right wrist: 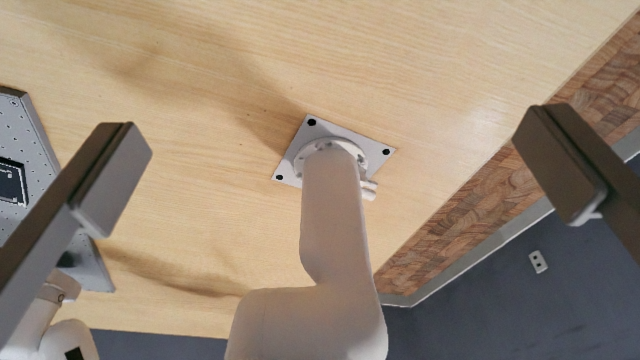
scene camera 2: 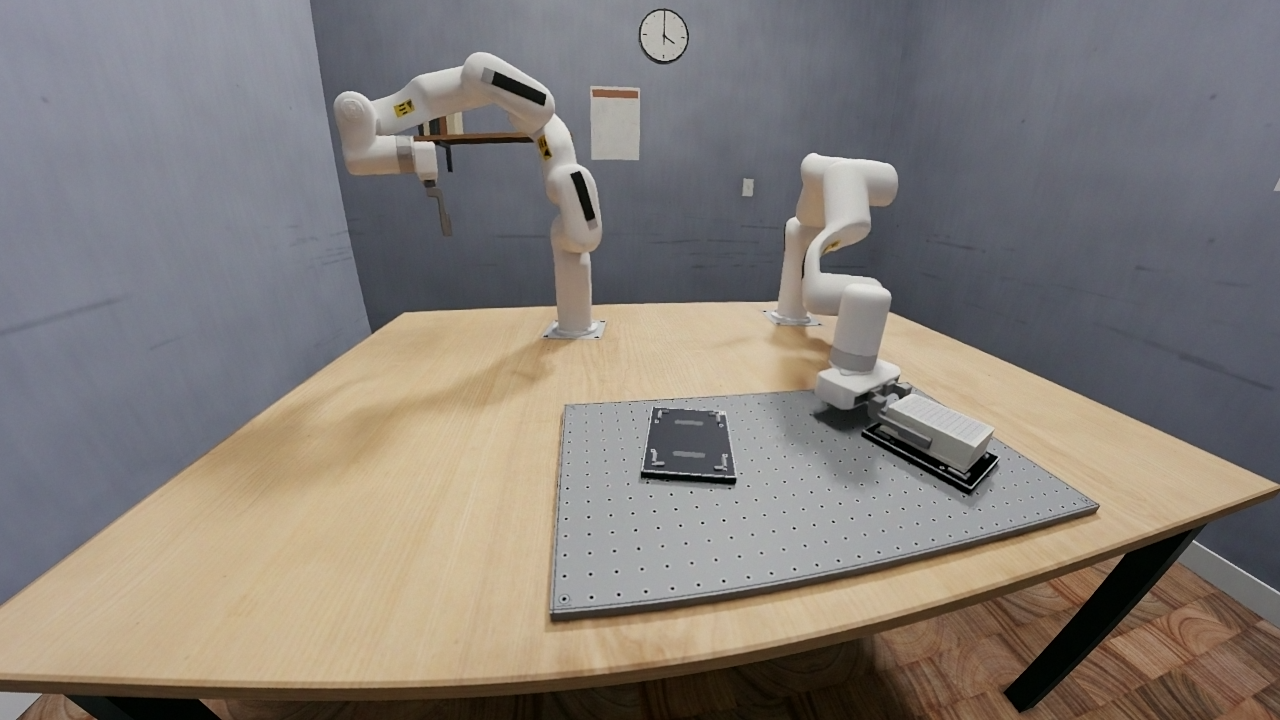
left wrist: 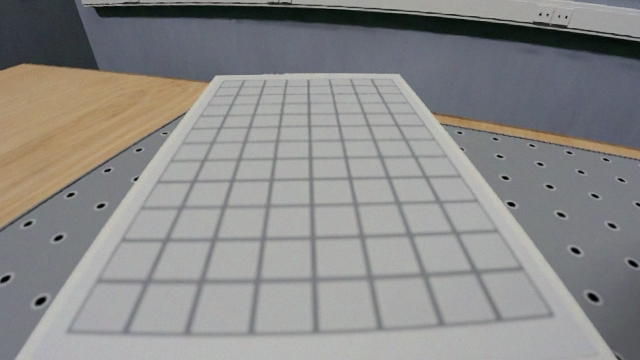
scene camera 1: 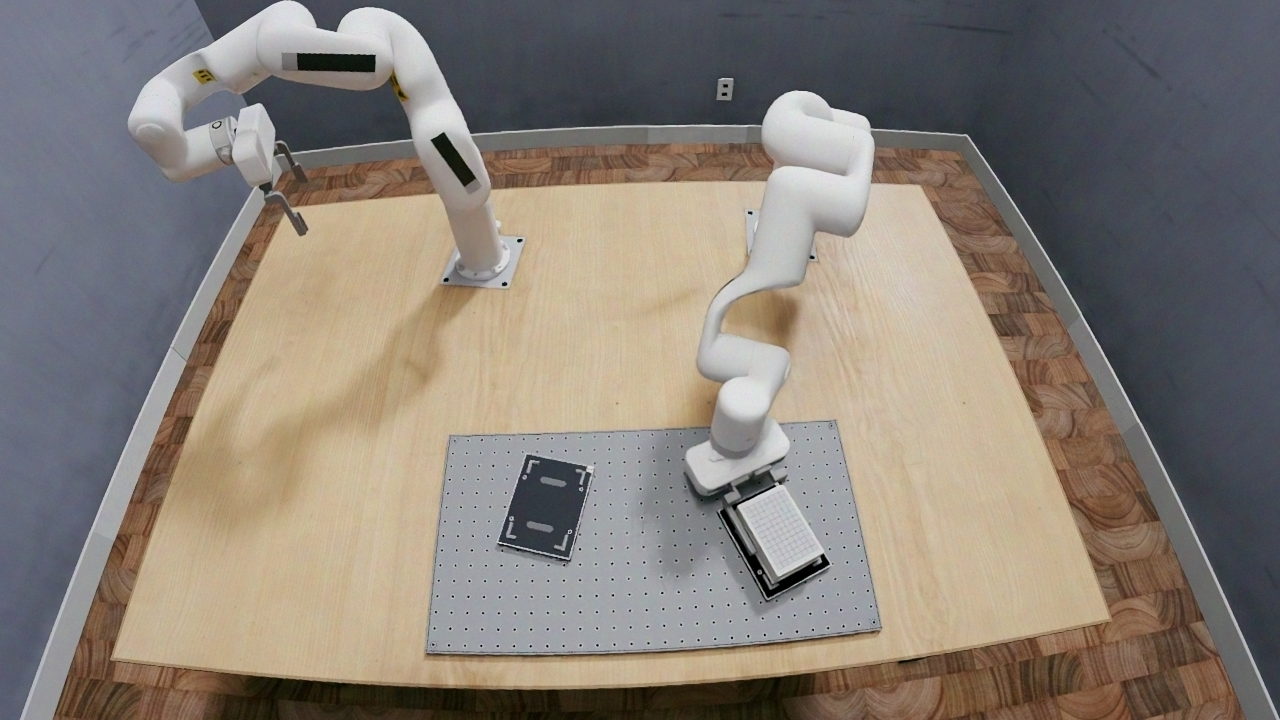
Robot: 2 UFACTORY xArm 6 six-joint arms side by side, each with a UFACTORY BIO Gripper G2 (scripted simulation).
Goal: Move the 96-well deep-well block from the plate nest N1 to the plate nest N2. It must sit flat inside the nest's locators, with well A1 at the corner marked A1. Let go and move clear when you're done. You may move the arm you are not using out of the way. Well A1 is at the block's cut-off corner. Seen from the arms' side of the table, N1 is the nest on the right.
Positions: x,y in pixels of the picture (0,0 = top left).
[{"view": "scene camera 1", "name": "my left gripper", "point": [781,540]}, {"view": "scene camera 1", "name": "my right gripper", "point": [304,206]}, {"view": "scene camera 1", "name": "white deep-well block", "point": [786,544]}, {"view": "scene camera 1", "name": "black nest N2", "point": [753,561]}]
